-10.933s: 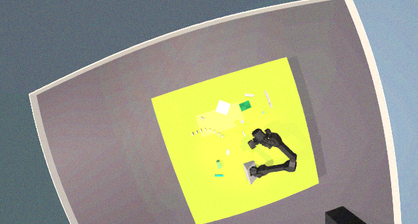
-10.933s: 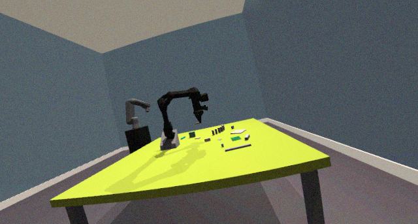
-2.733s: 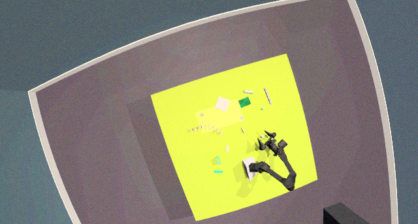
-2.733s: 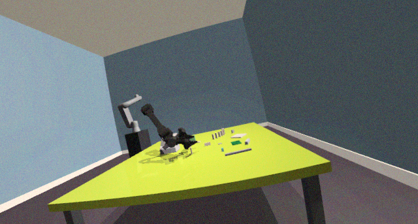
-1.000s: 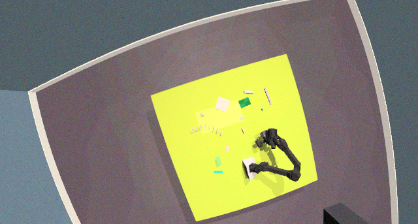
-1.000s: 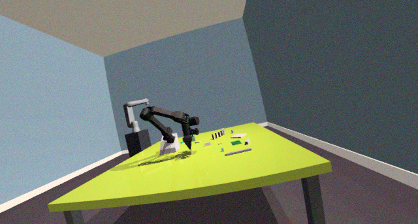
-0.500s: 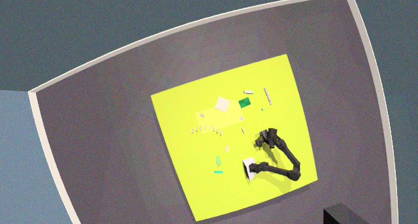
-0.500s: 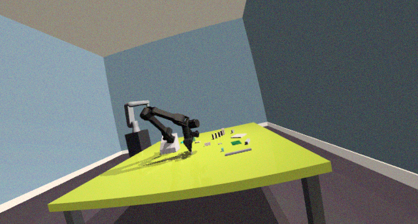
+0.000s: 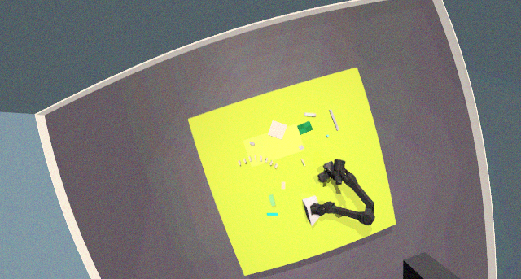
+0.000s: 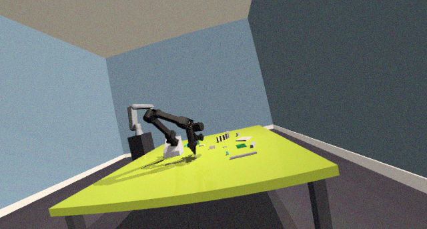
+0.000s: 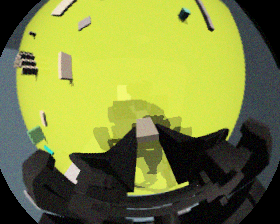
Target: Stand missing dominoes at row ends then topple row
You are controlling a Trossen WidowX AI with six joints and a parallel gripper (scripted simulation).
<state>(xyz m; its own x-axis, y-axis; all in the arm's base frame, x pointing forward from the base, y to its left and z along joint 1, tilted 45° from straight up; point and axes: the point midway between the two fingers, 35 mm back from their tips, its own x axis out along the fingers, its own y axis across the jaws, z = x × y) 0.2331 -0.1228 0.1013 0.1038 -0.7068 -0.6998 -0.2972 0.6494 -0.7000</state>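
Right now my gripper tip is 140 mm past the green block and 420 mm to the right of it. The rest, counted from my gripper tip: green tile 320 mm ahead, 110 mm to the left, 20 mm below; then long grey bar 340 mm ahead, 110 mm to the right, 20 mm below; then white square tile 340 mm ahead, 300 mm to the left, 20 mm below.
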